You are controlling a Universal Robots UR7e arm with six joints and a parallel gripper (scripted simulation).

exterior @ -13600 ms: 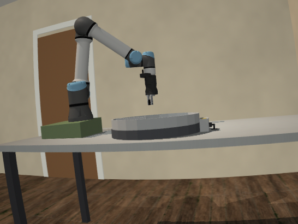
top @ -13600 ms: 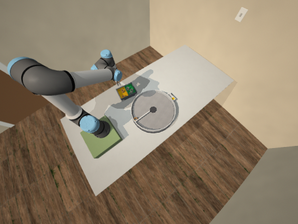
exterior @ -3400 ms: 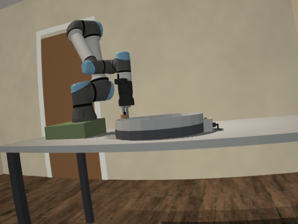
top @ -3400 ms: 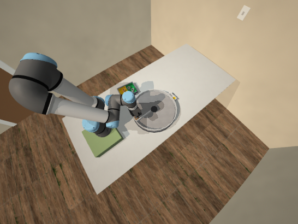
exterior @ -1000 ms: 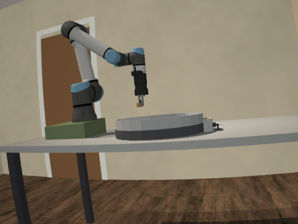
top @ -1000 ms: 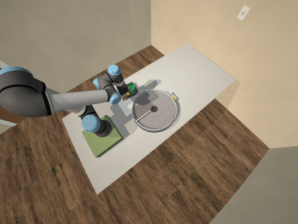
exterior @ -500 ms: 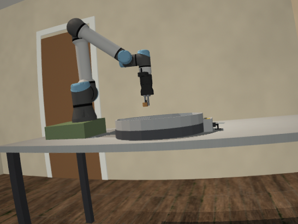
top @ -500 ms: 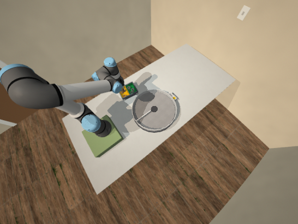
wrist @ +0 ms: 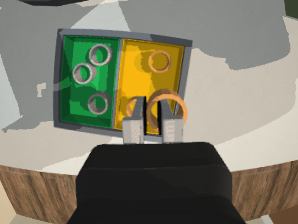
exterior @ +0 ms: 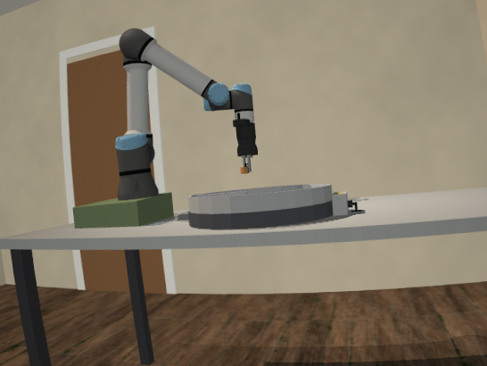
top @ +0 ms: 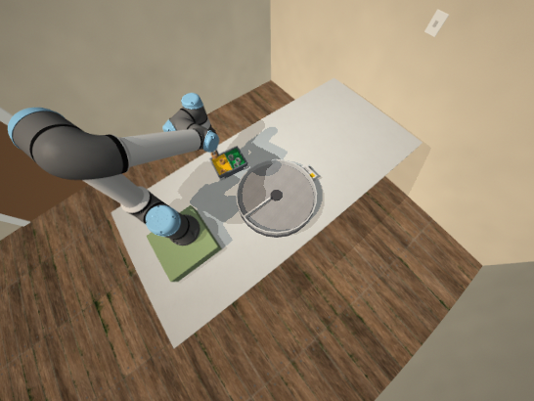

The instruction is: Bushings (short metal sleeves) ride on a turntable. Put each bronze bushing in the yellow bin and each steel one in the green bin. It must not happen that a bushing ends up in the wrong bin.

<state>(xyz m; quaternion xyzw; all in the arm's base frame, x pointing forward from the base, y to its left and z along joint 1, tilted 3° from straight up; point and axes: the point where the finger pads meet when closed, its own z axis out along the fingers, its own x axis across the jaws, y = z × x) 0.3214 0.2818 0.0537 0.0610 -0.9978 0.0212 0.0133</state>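
My gripper is now 5 cm short of the yellow bin and 13 cm above it. From my hand the other things lie so: grey turntable 17 cm ahead, 34 cm to the right, 11 cm below.
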